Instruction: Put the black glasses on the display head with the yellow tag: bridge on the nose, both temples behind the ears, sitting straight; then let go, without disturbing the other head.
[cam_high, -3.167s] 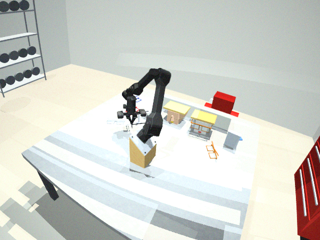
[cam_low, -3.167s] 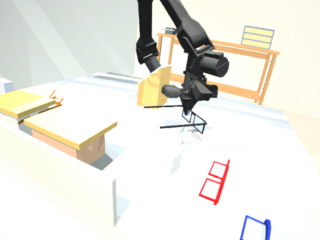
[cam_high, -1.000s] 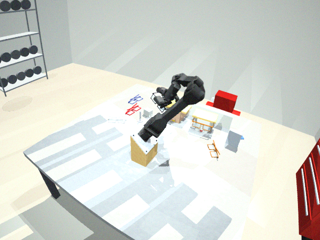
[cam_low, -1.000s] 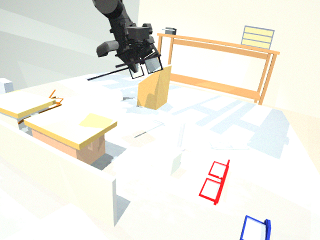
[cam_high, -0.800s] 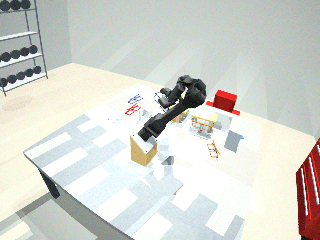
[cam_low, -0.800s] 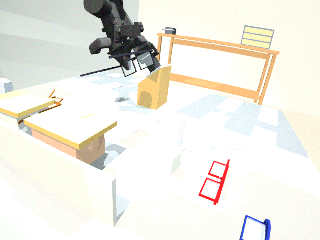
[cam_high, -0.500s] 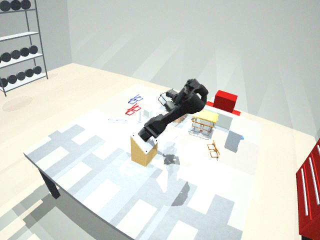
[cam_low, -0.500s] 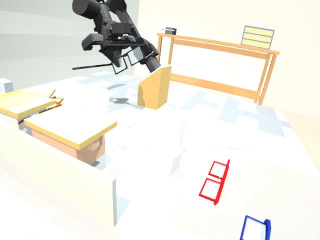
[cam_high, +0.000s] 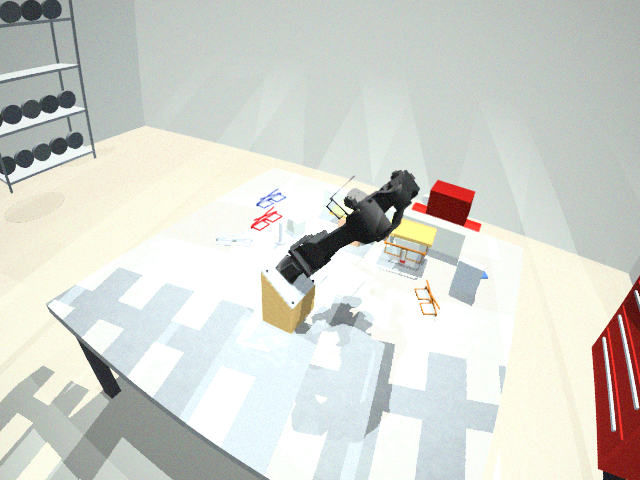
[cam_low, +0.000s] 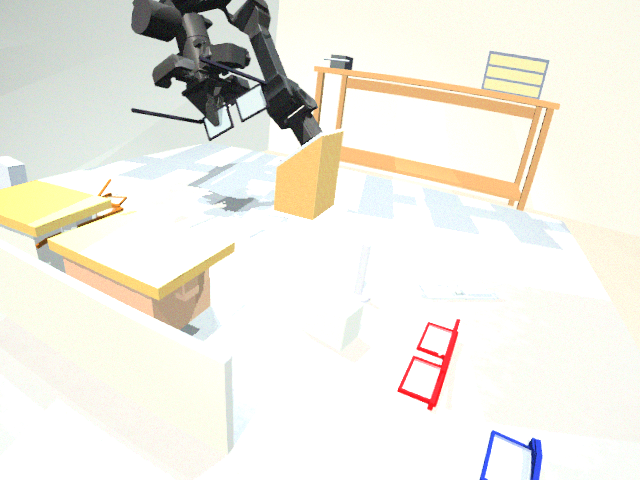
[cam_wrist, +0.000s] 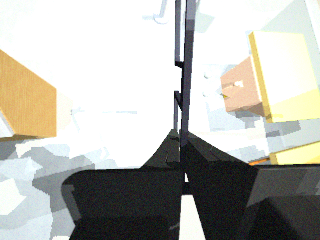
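Now: gripper tip 24 cm short of the tan display head, 14 cm above it and 8 cm to the right of it. Also, from my gripper tip: small post (29 cm to the left, 18 cm below, 8 cm ahead); grey box (38 cm to the right, 15 cm ahead, 14 cm below); low white wall (35 cm ahead, 14 cm below, 4 cm to the right).
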